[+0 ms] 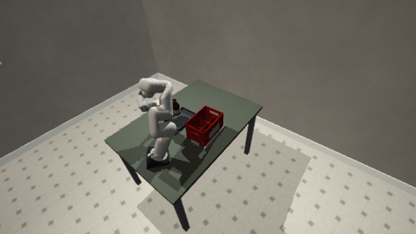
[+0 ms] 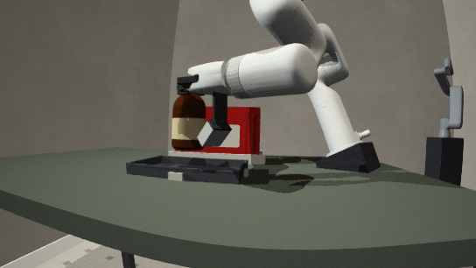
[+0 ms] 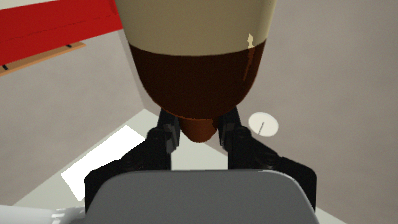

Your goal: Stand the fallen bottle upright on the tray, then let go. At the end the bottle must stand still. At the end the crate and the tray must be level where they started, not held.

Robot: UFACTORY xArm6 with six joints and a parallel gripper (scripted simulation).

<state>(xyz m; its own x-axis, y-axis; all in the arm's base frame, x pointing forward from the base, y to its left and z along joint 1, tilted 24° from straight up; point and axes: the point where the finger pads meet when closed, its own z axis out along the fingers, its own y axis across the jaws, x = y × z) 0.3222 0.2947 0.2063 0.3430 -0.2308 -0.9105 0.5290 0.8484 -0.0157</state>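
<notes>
My gripper is now 50 mm above the brown bottle. The rest, counted from my hand: dark tray (180 mm below, 40 mm to the right, 10 mm ahead); crate (340 mm to the right, 110 mm below, 20 mm ahead).
</notes>
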